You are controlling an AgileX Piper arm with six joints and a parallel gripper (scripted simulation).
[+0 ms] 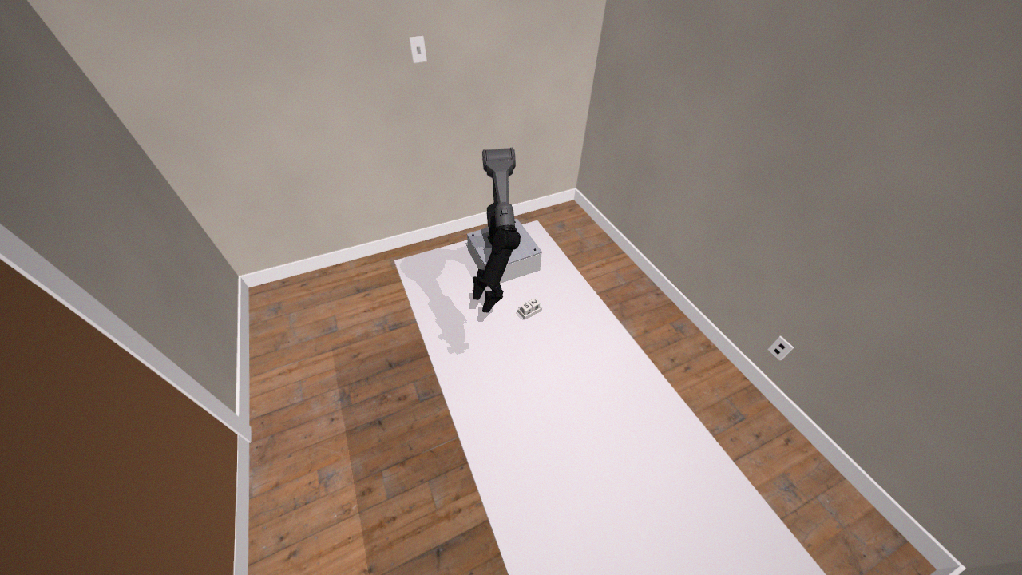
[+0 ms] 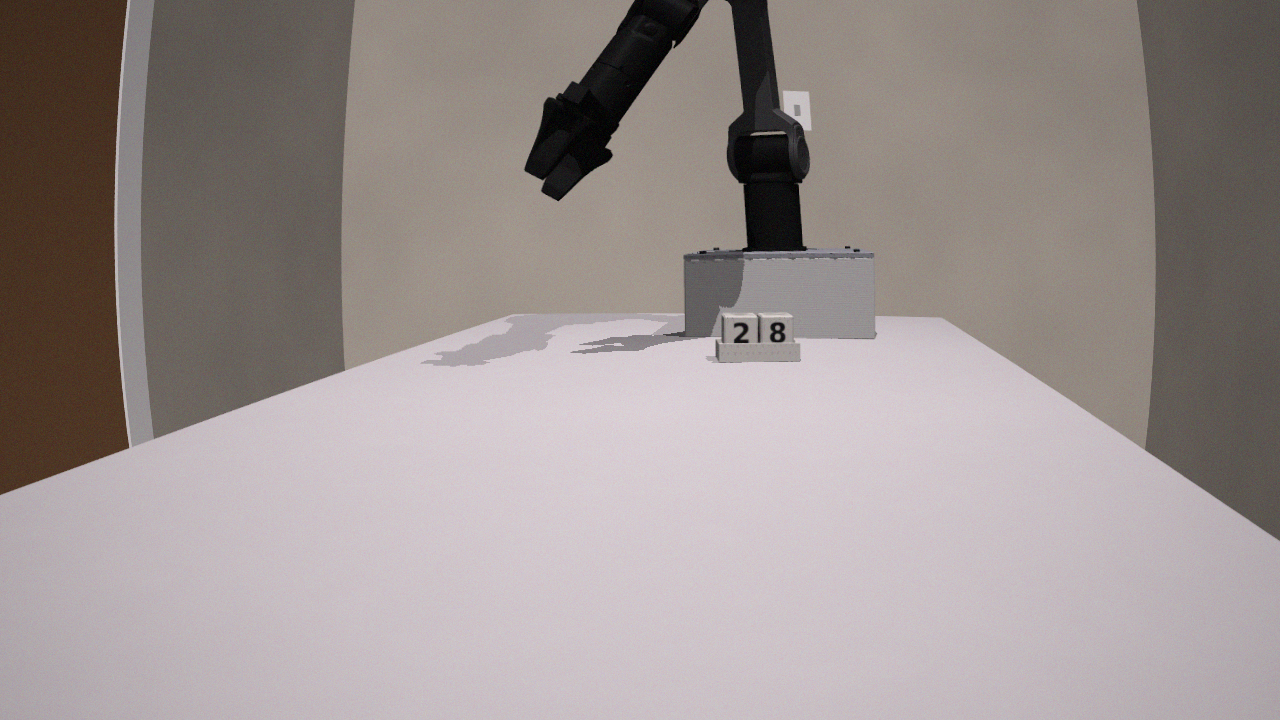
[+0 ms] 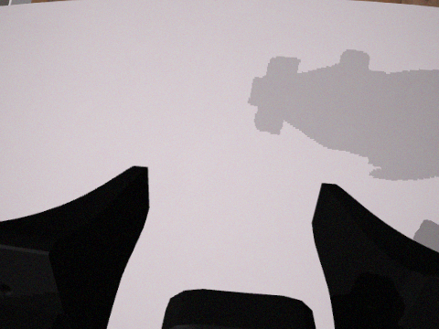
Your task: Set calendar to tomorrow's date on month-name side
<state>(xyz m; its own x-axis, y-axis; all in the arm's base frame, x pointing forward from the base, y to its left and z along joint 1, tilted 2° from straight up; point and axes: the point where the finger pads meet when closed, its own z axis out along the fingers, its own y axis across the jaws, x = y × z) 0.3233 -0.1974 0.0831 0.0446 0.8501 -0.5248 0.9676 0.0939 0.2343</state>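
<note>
Right now my hand is 4 cm past the grey calendar tray, 20 cm to the right of it and 16 cm above it.
</note>
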